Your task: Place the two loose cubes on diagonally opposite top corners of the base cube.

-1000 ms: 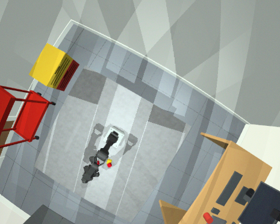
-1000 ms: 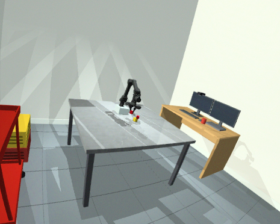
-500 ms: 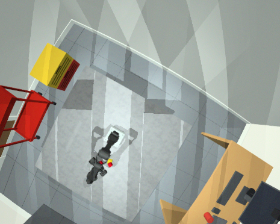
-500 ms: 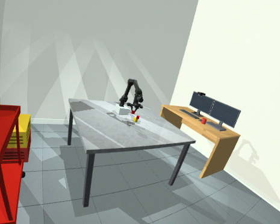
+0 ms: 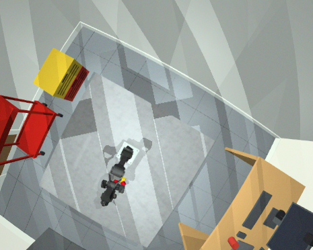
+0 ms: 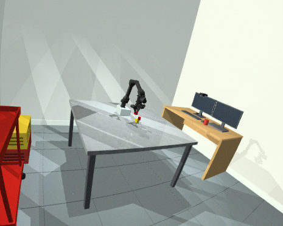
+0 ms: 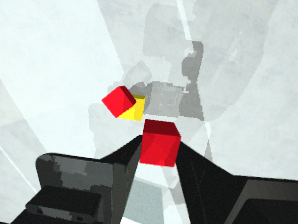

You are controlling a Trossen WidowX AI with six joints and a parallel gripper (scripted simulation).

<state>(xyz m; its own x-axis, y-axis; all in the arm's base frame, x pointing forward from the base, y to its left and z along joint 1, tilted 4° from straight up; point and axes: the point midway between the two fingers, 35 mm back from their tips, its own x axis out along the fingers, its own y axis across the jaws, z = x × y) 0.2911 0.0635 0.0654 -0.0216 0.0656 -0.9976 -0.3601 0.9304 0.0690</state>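
The yellow cube is 10 mm behind my gripper tip, 40 mm to the left of it and 100 mm below it.
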